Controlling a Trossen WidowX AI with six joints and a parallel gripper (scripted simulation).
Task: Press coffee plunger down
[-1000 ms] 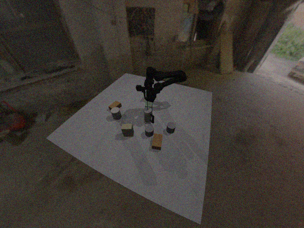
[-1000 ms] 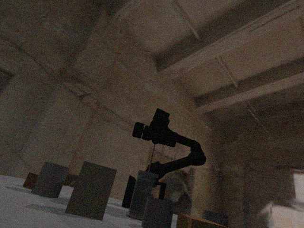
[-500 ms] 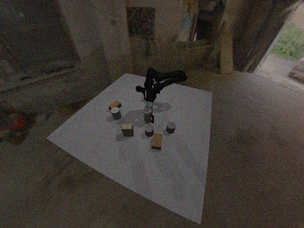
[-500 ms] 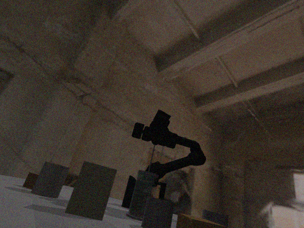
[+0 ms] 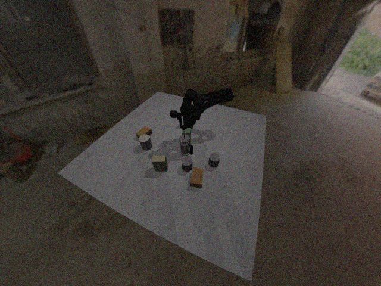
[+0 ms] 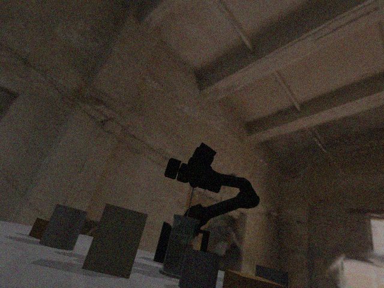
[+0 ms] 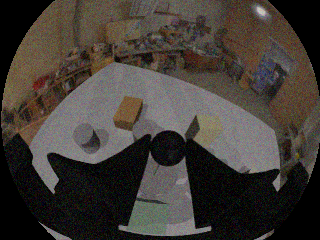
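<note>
The coffee press is 12 cm below my gripper tip, 1 cm to the left of it and 1 cm behind it. Also, from my gripper tip: pale-topped block 19 cm below, 18 cm ahead, 9 cm to the right.
</note>
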